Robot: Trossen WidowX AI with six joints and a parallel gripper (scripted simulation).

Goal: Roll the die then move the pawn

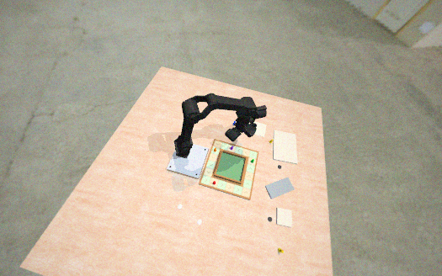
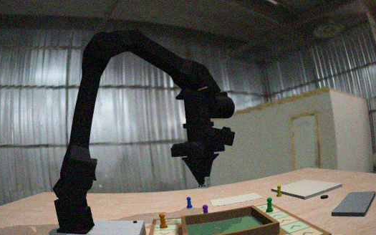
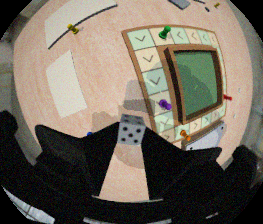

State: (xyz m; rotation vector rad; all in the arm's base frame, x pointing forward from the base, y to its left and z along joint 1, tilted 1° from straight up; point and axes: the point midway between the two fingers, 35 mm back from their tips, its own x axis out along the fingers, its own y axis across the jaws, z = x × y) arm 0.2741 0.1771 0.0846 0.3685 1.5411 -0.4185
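Right now the red pawn is 5 cm behind my gripper tip, 29 cm to the right of it and 6 cm below it. Also, from my gripper tip: white die right at my gripper tip; then purple pawn 1 cm behind, 7 cm to the right, 6 cm below; then blue pawn 3 cm behind, 12 cm to the left, 7 cm below.
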